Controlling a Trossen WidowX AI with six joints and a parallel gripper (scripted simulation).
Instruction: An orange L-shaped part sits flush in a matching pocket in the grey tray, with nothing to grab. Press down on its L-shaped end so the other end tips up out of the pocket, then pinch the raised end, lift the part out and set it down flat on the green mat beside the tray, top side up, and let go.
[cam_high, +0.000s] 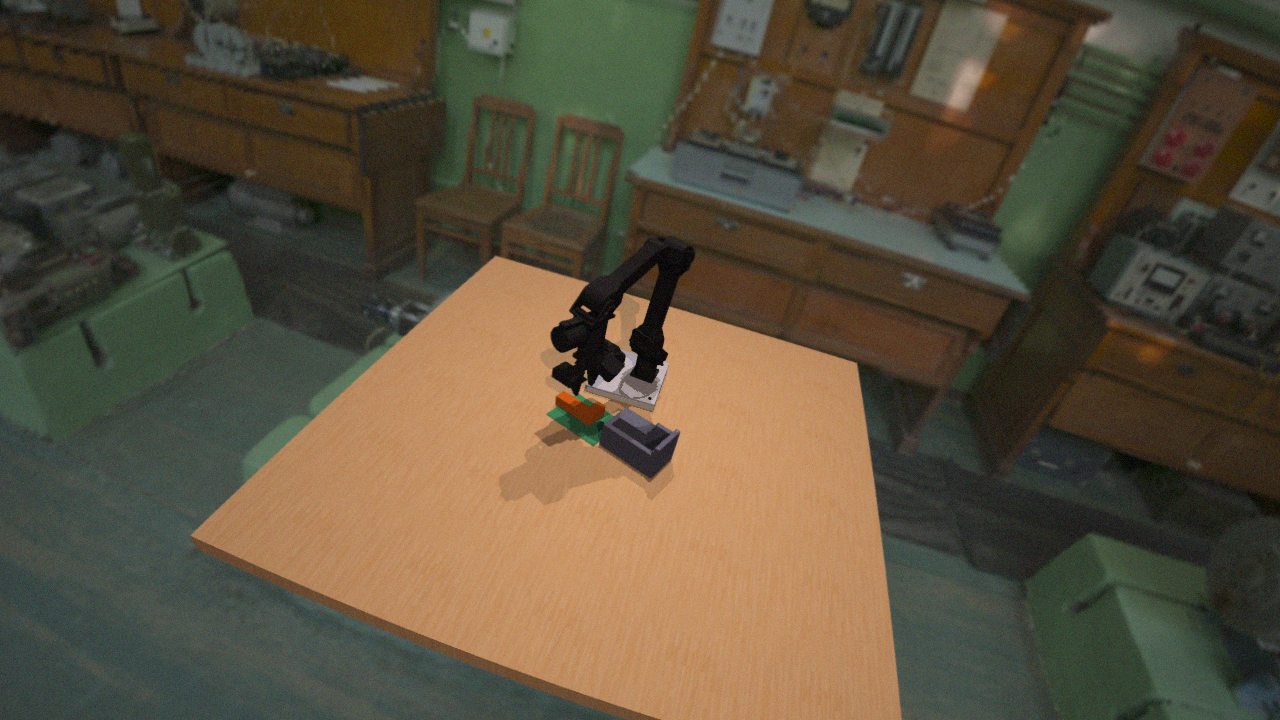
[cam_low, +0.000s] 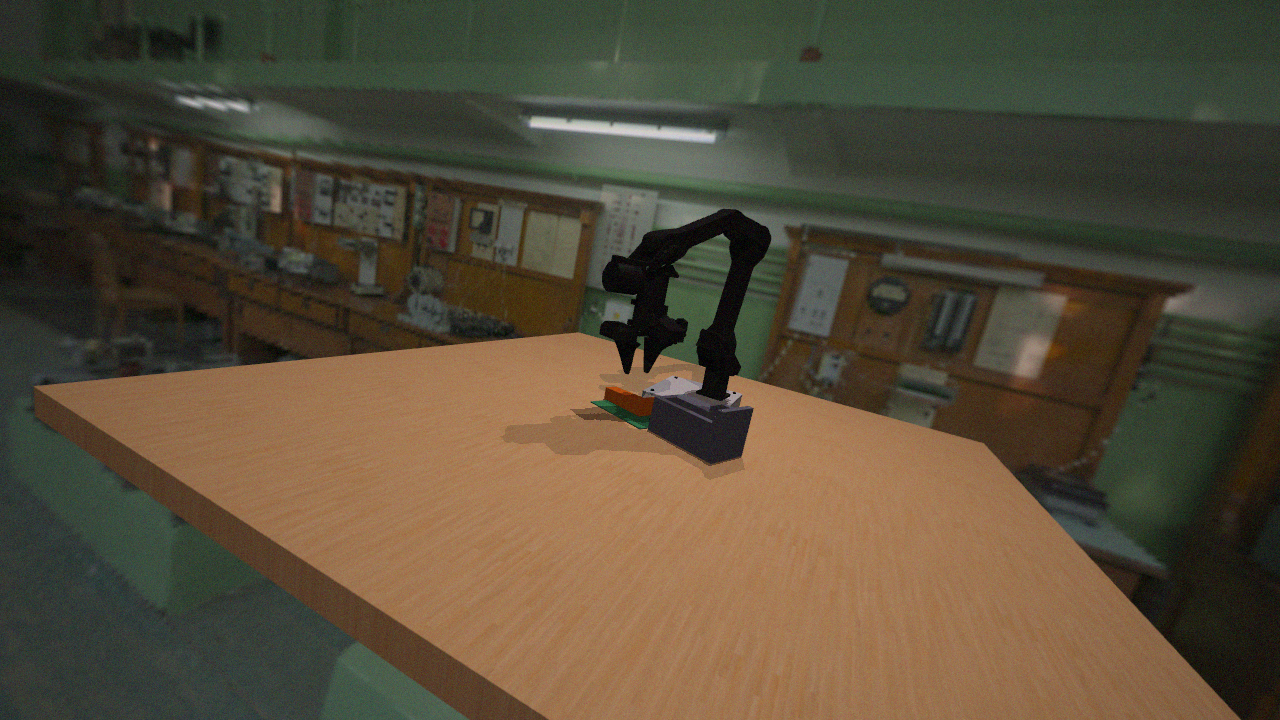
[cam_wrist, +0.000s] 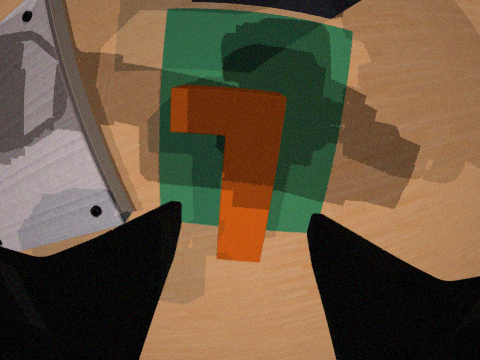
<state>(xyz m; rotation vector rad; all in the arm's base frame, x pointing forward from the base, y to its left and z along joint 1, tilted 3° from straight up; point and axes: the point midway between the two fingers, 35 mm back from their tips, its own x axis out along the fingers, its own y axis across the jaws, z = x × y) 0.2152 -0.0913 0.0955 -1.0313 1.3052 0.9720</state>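
My gripper tip is 10 mm past the orange L-shaped part, 20 mm to the right of it and 50 mm above it. Round my gripper tip: green mat (10 mm ahead, 20 mm to the left, 90 mm below).
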